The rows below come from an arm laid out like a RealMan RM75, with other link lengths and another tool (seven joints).
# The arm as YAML. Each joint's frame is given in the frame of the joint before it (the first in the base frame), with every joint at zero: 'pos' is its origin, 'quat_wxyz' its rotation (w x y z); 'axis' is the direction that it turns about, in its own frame. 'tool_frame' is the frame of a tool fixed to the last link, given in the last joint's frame.
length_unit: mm
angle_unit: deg
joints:
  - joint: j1
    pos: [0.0, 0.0, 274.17]
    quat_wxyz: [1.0, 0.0, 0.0, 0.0]
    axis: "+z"
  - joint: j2
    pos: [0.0, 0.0, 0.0]
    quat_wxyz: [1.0, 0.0, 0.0, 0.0]
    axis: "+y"
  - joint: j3
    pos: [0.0, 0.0, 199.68]
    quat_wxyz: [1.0, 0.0, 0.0, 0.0]
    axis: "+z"
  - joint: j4
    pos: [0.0, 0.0, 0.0]
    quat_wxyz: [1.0, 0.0, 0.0, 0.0]
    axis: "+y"
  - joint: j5
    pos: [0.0, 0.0, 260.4]
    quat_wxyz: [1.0, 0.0, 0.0, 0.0]
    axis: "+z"
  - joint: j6
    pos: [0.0, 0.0, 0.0]
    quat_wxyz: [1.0, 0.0, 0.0, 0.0]
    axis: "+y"
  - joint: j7
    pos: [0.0, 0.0, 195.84]
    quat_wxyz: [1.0, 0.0, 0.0, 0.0]
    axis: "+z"
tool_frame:
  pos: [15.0, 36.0, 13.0]
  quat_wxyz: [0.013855, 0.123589, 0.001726, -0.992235]
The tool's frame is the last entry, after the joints.
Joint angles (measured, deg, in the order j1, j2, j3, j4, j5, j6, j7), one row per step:
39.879 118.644 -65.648 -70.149 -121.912 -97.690 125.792
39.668 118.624 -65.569 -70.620 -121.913 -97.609 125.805
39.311 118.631 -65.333 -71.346 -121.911 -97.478 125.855
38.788 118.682 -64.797 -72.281 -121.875 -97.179 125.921
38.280 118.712 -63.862 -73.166 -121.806 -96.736 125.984
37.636 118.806 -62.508 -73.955 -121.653 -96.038 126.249
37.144 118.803 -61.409 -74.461 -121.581 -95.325 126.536
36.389 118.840 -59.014 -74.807 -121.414 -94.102 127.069
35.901 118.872 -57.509 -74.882 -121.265 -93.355 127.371
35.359 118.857 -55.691 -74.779 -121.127 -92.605 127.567
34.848 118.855 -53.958 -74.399 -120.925 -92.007 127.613
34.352 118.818 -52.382 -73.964 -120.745 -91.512 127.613
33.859 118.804 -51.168 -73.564 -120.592 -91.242 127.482
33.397 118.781 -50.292 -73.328 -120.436 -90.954 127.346
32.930 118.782 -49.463 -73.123 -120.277 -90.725 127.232
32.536 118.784 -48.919 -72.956 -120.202 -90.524 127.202
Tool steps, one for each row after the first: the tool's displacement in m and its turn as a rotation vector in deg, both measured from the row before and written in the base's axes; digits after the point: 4 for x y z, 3 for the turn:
-0.0001 0.0007 0.0014 0.427 0.026 0.109
-0.0002 0.0012 0.0023 0.716 0.135 0.052
-0.0001 0.0023 0.0036 1.178 0.384 -0.114
0.0001 0.0037 0.0050 1.577 0.632 -0.335
0.0008 0.0051 0.0061 1.995 1.042 -0.956
0.0013 0.0048 0.0052 1.738 0.765 -0.953
0.0039 0.0088 0.0098 2.988 1.698 -2.235
0.0032 0.0051 0.0060 1.769 1.110 -1.485
0.0050 0.0055 0.0072 1.933 1.214 -1.730
0.0057 0.0043 0.0061 1.566 1.227 -1.677
0.0061 0.0035 0.0055 1.356 1.078 -1.574
0.0057 0.0019 0.0039 0.917 0.814 -1.222
0.0047 0.0014 0.0032 0.811 0.585 -0.914
0.0045 0.0010 0.0029 0.728 0.574 -0.883
0.0038 0.0006 0.0019 0.498 0.377 -0.751

